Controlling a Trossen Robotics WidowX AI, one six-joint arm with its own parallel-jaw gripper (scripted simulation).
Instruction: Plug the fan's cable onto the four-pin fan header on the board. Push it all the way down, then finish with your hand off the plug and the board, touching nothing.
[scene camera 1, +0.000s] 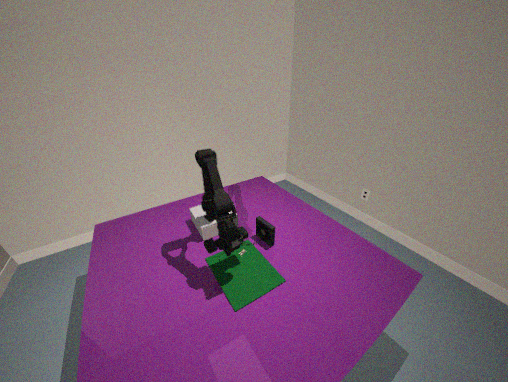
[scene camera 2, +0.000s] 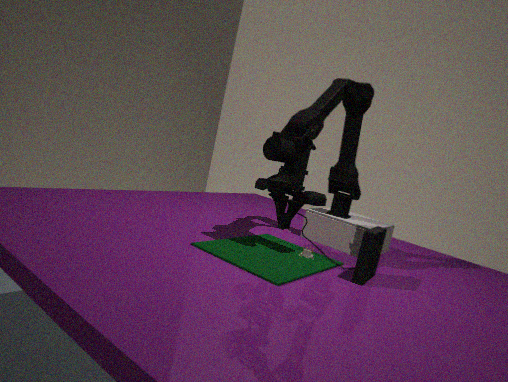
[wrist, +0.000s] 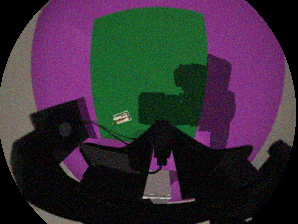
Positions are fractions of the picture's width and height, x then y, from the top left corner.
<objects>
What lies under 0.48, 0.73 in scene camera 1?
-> A green board.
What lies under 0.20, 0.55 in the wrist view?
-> A black fan.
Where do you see a black fan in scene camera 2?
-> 0.73, 0.68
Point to the gripper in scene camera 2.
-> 0.56, 0.59
</objects>
